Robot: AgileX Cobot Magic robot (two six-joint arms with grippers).
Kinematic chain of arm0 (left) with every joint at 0, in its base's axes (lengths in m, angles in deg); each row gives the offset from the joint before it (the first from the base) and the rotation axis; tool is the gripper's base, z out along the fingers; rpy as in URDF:
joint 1: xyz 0 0 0.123 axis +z
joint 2: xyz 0 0 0 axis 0.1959 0.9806 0
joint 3: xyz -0.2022 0.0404 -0.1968 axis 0.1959 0.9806 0
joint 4: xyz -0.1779 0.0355 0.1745 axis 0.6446 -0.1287 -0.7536
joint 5: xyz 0 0 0 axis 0.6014 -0.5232 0.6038
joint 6: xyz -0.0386 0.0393 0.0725 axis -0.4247 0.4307 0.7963
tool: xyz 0 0 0 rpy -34.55 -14.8 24.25
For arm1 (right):
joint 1: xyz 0 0 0.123 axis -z
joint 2: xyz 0 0 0 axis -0.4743 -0.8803 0
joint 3: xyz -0.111 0.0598 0.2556 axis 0.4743 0.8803 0
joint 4: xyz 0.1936 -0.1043 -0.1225 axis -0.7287 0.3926 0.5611
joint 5: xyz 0 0 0 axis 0.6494 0.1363 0.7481
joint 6: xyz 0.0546 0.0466 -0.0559 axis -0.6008 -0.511 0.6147
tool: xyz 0 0 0 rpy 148.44 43.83 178.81
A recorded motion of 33 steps. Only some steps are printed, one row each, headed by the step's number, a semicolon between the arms.
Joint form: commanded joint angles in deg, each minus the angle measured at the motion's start. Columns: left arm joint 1, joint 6, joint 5, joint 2, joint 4, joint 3; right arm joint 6, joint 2, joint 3, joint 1, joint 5, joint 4.
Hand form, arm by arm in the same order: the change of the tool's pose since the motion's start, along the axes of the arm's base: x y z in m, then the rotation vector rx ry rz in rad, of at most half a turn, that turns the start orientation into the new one. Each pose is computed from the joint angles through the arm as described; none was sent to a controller.
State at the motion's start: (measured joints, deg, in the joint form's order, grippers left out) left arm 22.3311 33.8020 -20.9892 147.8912 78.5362 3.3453; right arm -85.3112 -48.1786 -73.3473 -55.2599 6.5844 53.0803
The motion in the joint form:
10: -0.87 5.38 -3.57 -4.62 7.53 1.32; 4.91 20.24 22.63 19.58 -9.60 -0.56
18: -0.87 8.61 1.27 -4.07 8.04 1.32; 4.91 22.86 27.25 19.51 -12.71 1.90
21: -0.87 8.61 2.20 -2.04 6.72 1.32; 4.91 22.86 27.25 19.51 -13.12 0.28
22: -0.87 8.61 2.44 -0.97 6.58 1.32; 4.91 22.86 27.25 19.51 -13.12 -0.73
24: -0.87 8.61 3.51 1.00 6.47 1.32; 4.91 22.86 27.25 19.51 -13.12 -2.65
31: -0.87 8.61 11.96 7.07 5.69 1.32; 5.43 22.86 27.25 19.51 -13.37 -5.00
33: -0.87 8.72 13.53 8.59 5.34 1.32; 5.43 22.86 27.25 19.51 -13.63 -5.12
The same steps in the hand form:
10: -0.0161 -0.0177 0.0210 -0.0821 -0.0309 -0.0707; -0.0434 -0.1371 0.0146 0.0106 -0.1404 -0.2997
18: -0.0084 -0.0149 0.0213 -0.0375 -0.1054 -0.0919; -0.0556 -0.1419 0.0061 -0.0268 -0.1704 -0.2963
21: -0.0025 -0.0122 0.0093 -0.0191 -0.0805 -0.0946; -0.0552 -0.1400 0.0068 0.0007 -0.1696 -0.3065
22: 0.0003 -0.0114 0.0028 -0.0197 -0.0656 -0.0941; -0.0552 -0.1388 0.0070 0.0169 -0.1648 -0.3120
24: 0.0060 -0.0099 -0.0087 -0.0194 -0.0485 -0.0892; -0.0554 -0.1366 0.0075 0.0476 -0.1556 -0.3224
31: 0.0275 -0.0019 -0.0421 0.0200 -0.0754 -0.0553; -0.0552 -0.1340 0.0084 0.0829 -0.1513 -0.3280
33: 0.0315 -0.0003 -0.0511 0.0302 -0.0732 -0.0532; -0.0549 -0.1339 0.0086 0.0857 -0.1551 -0.3298

